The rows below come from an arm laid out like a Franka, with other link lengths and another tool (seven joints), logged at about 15 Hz.
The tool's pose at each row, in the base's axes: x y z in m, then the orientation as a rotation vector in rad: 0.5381, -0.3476, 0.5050, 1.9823, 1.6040, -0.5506; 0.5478, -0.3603, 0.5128, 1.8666, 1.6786, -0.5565; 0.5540, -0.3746, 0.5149, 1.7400, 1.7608, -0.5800; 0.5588, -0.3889, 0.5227, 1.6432, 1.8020, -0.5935; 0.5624, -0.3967, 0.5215, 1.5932, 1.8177, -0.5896; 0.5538, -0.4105, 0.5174, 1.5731, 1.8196, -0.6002; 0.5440, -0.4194, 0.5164, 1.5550, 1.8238, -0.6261; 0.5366, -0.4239, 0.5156, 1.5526, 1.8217, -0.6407; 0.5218, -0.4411, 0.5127, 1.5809, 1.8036, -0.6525; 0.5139, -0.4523, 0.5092, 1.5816, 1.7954, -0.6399
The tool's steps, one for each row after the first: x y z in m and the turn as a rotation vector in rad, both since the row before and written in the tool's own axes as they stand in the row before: -0.0124, 0.0126, 0.0020, -0.0543, -0.0247, -0.0869; -0.0114, 0.0072, 0.0081, -0.0450, -0.0295, -0.1028; -0.0157, 0.0048, 0.0044, -0.0390, -0.0310, -0.0662; -0.0048, 0.0025, 0.0068, -0.0275, -0.0150, -0.0285; -0.0062, -0.0110, 0.0110, -0.0039, -0.0128, -0.0125; -0.0047, -0.0113, 0.0053, 0.0076, -0.0150, -0.0176; -0.0018, -0.0081, 0.0025, 0.0079, -0.0072, -0.0041; -0.0080, -0.0178, 0.0120, 0.0203, -0.0003, 0.0187; -0.0043, -0.0097, 0.0094, -0.0091, -0.0009, 0.0090
